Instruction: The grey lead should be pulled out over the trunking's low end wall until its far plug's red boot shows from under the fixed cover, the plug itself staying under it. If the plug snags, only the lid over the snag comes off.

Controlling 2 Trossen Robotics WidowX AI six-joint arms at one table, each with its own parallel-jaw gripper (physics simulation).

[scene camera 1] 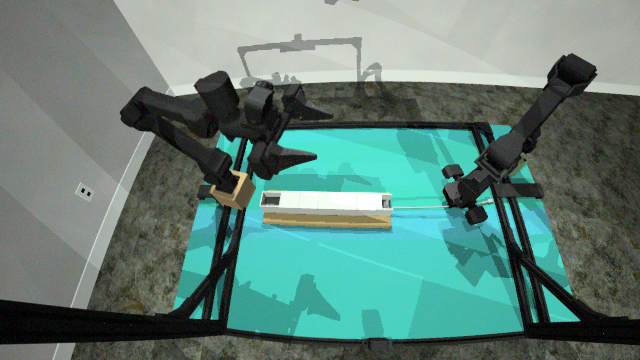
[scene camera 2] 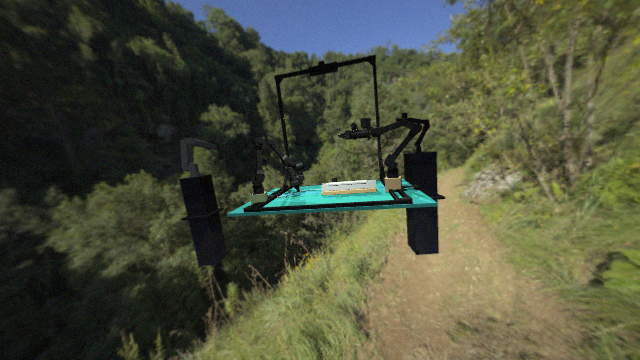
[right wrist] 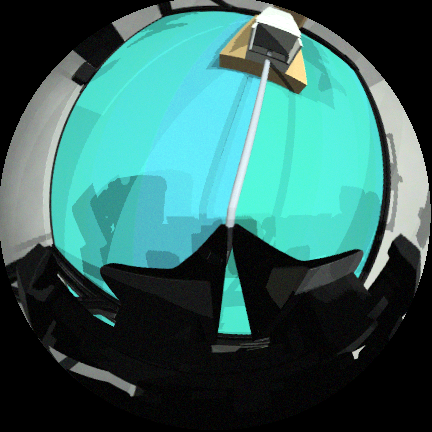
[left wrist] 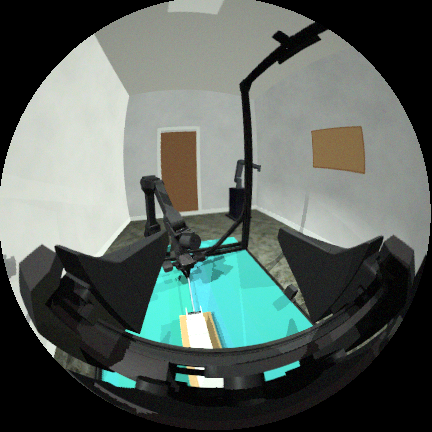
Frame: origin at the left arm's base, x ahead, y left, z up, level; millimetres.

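Seen in the pictures: left gripper, fingertip midpoint: (scene camera 1: 325,135) (scene camera 2: 340,136) (left wrist: 224,235); right gripper, fingertip midpoint: (scene camera 1: 448,206) (scene camera 2: 299,191) (right wrist: 228,229) (left wrist: 187,277); left arm's base, origin of the base link: (scene camera 1: 227,183) (scene camera 2: 393,177); right arm's base, origin of the base link: (scene camera 2: 258,193).
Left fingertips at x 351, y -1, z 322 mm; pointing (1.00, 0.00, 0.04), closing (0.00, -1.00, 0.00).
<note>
Offsets run from my left fingertips to a thing's top centre. "spot": to the spot under its first point. Level surfaces: height alone.
The white trunking (scene camera 1: 325,209) (scene camera 2: 348,185) lies on a wooden base @(dz -392 mm) (scene camera 1: 325,220), with several white lids @(spot: dx -37, dy +35, dz -340 mm) (scene camera 1: 325,200) along its top. Its left end section is open and dark inside. The grey lead @(spot: dx +243, dy +104, dz -381 mm) (scene camera 1: 420,207) (left wrist: 191,295) (right wrist: 247,145) runs out over the low end wall at the right of scene camera 1. My right gripper (scene camera 1: 457,204) (scene camera 2: 298,189) (right wrist: 228,229) is shut on the lead above the table; a lead end shows beyond it. No red boot can be made out. My left gripper (scene camera 1: 324,137) (scene camera 2: 341,135) (left wrist: 224,235) is open and empty, high behind the trunking.
A black frame (scene camera 1: 375,341) borders the teal table @(dz -416 mm) (scene camera 1: 370,280), with uprights and braces at both sides. The left arm's wooden mounting block (scene camera 1: 243,192) stands left of the trunking.
</note>
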